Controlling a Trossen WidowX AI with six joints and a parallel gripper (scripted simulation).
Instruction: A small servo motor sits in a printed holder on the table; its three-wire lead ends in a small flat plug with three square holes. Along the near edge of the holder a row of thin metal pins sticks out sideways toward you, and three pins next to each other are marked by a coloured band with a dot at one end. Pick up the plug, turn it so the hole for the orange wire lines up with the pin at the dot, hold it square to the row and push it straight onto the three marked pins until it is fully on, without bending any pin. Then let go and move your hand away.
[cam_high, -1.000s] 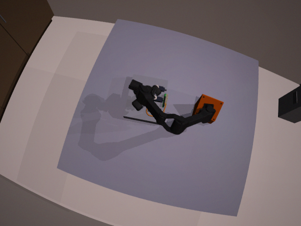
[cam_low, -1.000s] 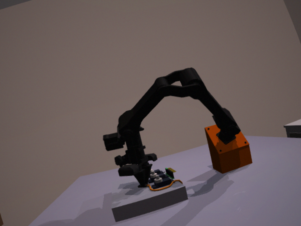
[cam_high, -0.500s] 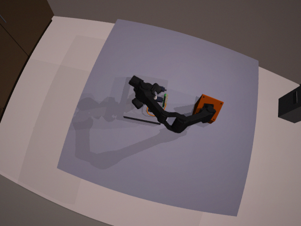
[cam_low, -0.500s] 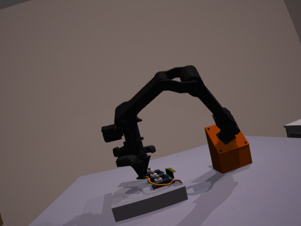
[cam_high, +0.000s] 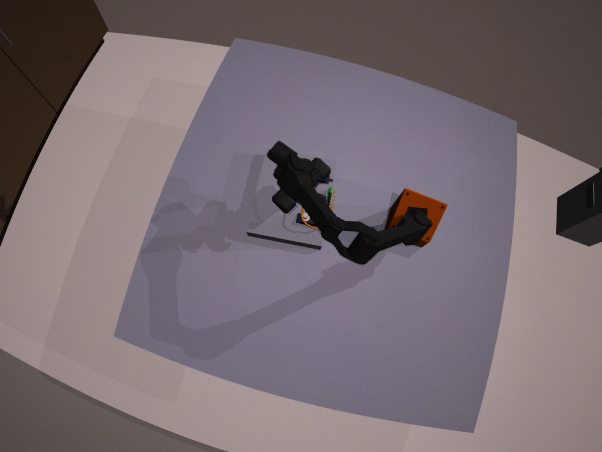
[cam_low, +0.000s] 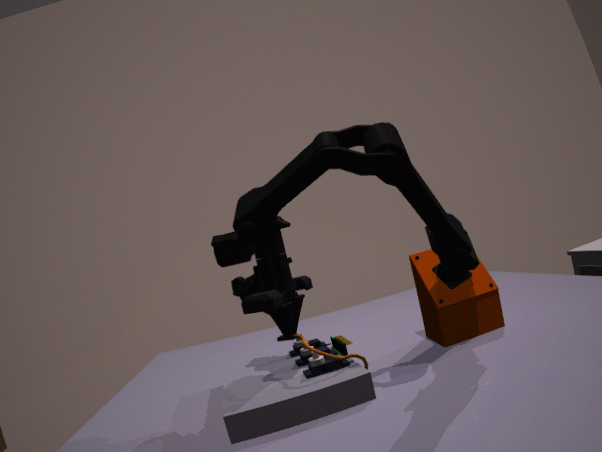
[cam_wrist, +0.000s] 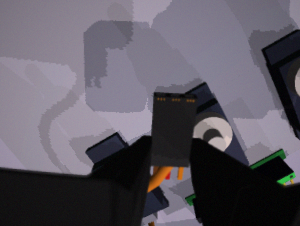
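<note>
My gripper tip is now 90 mm past the bright green band, 50 mm to the left of it and 40 mm above it. Also, from my gripper tip: grey printed holder (90 mm below, 70 mm ahead, 20 mm to the right); then dark dot (90 mm behind, 50 mm to the right, 40 mm below).
</note>
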